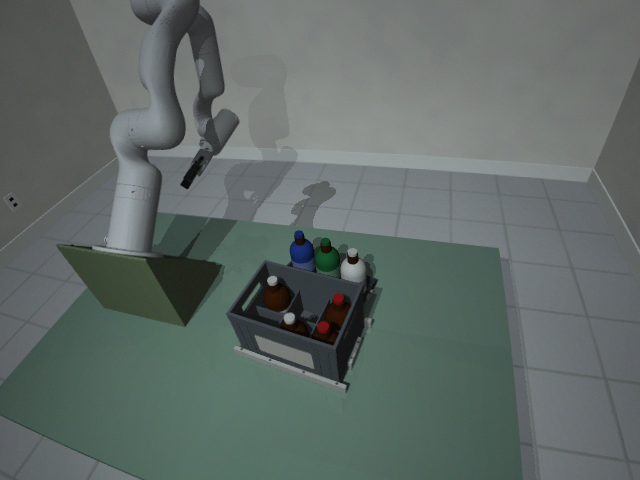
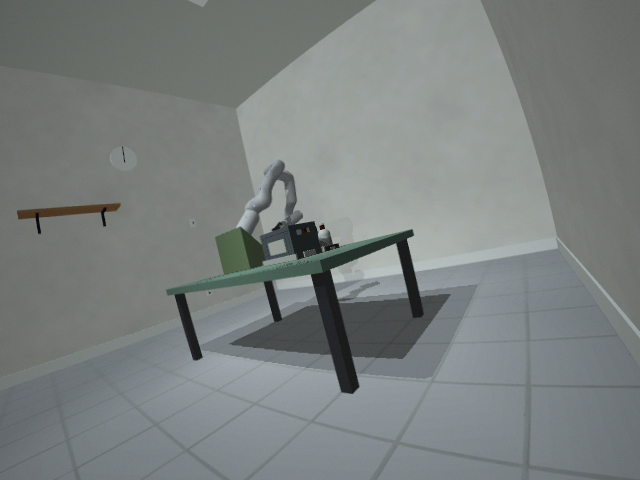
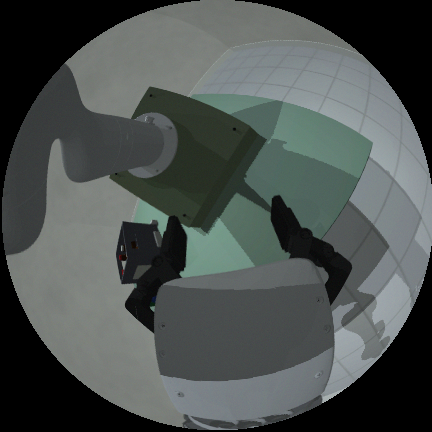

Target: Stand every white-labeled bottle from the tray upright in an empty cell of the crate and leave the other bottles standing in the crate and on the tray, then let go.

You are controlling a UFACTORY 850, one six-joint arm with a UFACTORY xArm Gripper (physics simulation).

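A white bottle (image 1: 353, 270) (image 2: 324, 237) with a white cap stands on the dark tray (image 1: 373, 284) behind the crate, beside a green bottle (image 1: 327, 259) and a blue bottle (image 1: 301, 252). The grey crate (image 1: 325, 357) (image 2: 303, 244) (image 3: 141, 242) holds two brown bottles with white caps, one at the left (image 1: 276, 296) and one near the front wall (image 1: 293, 326). Two brown bottles with red caps, one farther back (image 1: 338, 312) and one in front (image 1: 324, 334), stand at its right. The crate walls partly hide the cells. My gripper (image 1: 186, 183) (image 3: 225, 216) is open and empty, high up and left of the crate.
The green block (image 1: 118, 289) (image 2: 235, 251) (image 3: 200, 165) under the arm's base stands left of the crate. Pale rails (image 1: 289, 367) lie along the crate's front and right side. All this is on the green table (image 1: 434, 361) (image 2: 361, 245).
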